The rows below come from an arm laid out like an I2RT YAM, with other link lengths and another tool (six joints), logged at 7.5 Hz.
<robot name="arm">
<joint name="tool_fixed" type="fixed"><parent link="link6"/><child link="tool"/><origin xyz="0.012 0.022 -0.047" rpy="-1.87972 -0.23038 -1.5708"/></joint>
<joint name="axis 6" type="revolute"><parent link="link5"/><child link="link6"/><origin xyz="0.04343 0 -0.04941"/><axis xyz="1 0 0"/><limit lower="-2.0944" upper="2.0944"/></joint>
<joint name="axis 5" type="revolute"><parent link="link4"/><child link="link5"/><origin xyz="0.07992 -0.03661 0.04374"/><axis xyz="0 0 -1"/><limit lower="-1.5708" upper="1.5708"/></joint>
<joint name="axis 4" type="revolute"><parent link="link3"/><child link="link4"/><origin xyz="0.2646 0.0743 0.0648"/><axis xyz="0 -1 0"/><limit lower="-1.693" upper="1.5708"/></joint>
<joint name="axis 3" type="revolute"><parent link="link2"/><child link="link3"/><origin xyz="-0.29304 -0.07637 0"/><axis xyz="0 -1 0"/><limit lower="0" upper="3.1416"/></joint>
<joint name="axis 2" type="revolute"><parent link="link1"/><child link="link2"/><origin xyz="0.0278 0.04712 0.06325"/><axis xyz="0 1 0"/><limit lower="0" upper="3.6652"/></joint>
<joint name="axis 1" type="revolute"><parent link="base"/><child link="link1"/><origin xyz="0 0 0.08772"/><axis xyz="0 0 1"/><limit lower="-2.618" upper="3.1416"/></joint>
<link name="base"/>
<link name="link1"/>
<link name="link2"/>
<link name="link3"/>
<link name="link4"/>
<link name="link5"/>
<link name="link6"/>
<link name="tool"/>
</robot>
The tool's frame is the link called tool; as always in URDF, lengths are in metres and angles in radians.
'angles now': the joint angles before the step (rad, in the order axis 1, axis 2, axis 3, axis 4, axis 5, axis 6). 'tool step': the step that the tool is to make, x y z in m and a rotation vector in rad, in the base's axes. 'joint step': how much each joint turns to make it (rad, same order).
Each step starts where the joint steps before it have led.
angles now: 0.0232 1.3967 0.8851 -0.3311 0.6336 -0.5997
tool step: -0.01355 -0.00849 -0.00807 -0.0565 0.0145 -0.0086
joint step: -0.0173 -0.0378 -0.0737 0.0543 0.0358 -0.0557
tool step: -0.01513 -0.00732 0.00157 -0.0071 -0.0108 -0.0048
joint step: -0.0263 -0.0664 -0.0482 0.0087 -0.0097 -0.0260
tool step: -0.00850 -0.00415 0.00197 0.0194 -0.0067 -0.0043
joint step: -0.0221 -0.0384 -0.0158 -0.0172 -0.0265 0.0012
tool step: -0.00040 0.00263 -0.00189 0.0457 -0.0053 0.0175
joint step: -0.0005 -0.0039 -0.0004 -0.0136 -0.0454 0.0235
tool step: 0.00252 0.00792 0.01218 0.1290 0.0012 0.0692
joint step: 0.0000 -0.0091 0.0628 -0.1002 -0.1413 0.0435
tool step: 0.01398 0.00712 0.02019 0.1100 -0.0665 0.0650
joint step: 0.0001 0.0046 0.0813 -0.0275 -0.1263 0.0337
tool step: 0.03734 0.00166 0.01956 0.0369 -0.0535 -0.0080
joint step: 0.0015 0.1075 0.1434 0.0047 -0.0201 0.0366
